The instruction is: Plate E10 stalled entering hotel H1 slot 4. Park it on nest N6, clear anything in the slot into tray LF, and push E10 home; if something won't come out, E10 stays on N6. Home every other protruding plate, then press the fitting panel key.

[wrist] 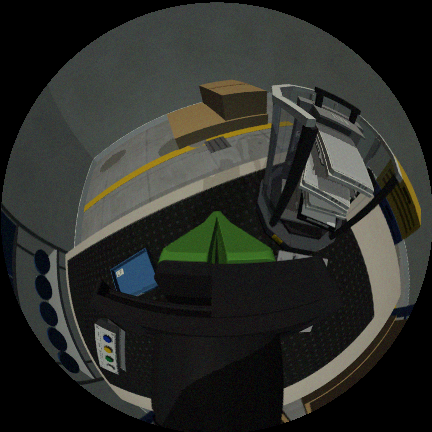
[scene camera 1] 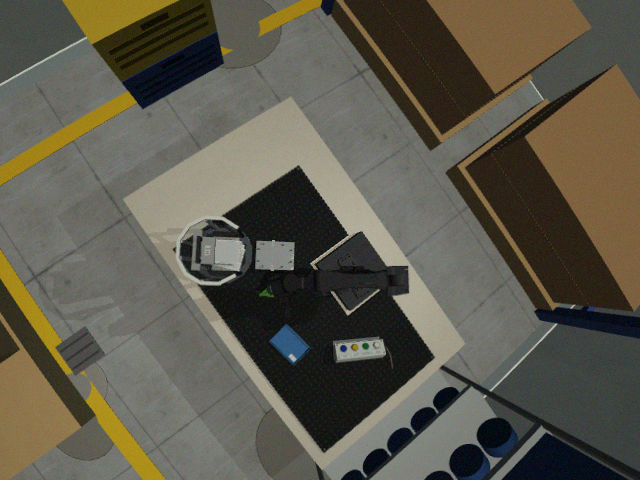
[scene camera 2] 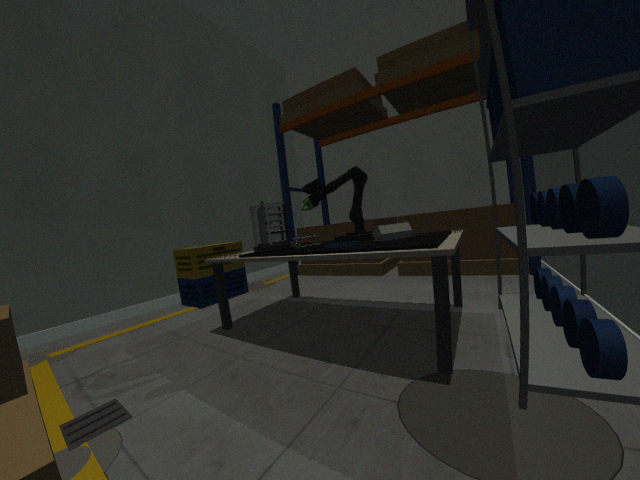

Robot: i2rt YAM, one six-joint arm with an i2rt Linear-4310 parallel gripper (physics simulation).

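Seen in the pictures: gripper, fingertip midpoint: [wrist: 216, 217] [scene camera 1: 260, 295] [scene camera 2: 301, 210]; arm's base, origin of the base link: [scene camera 2: 360, 233].
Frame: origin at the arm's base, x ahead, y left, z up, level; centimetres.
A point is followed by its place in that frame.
Note:
Hotel H1 [scene camera 1: 214, 283] {z 25.2, x 50.1, y -25.8 cm} [scene camera 2: 262, 222] {z 14.3, x 55.9, y -31.2 cm} [wrist: 295, 105] {z 25.2, x 45.5, y -25.3 cm} stands at the mat's left end in scene camera 1. Its top white plate [scene camera 1: 228, 253] {z 20.4, x 41.7, y -33.2 cm} [wrist: 345, 156] {z 20.4, x 41.6, y -33.2 cm}, where E10 sits, sticks out and is turned askew. Lower plates [wrist: 326, 194] {z 16.1, x 39.1, y -29.0 cm} also protrude unevenly; no label is readable. My gripper [scene camera 1: 262, 293] {z 18.8, x 39.0, y -14.4 cm} [scene camera 2: 306, 205] {z 18.8, x 39.0, y -14.4 cm} [wrist: 216, 217] {z 18.8, x 39.0, y -14.4 cm} is shut and empty, raised above the mat, in front of and to one side of the hotel, apart from the plates. A light grey nest [scene camera 1: 274, 255] {z 2.2, x 26.9, y -25.2 cm} [wrist: 292, 257] {z 2.3, x 34.2, y -26.2 cm} lies beside the hotel; its label is unreadable. The blue tray [scene camera 1: 289, 343] {z -3.5, x 39.5, y 11.9 cm} [wrist: 136, 274] {z -3.5, x 40.0, y 11.1 cm} looks empty apart from a white label.
The key panel [scene camera 1: 359, 350] {z 3.2, x 14.6, y 28.7 cm} [scene camera 2: 392, 230] {z 1.2, x 18.6, y 31.8 cm} [wrist: 106, 348] {z 3.2, x 16.1, y 26.3 cm} has blue, yellow, green and white keys and stands beyond the tray. The hotel's dark upright [wrist: 298, 170] {z 18.2, x 42.2, y -25.1 cm} rises between my fingers and the plates. The arm's base plate [scene camera 1: 367, 251] {z 0.1, x -10.9, y -6.8 cm} sits by the mat's edge.

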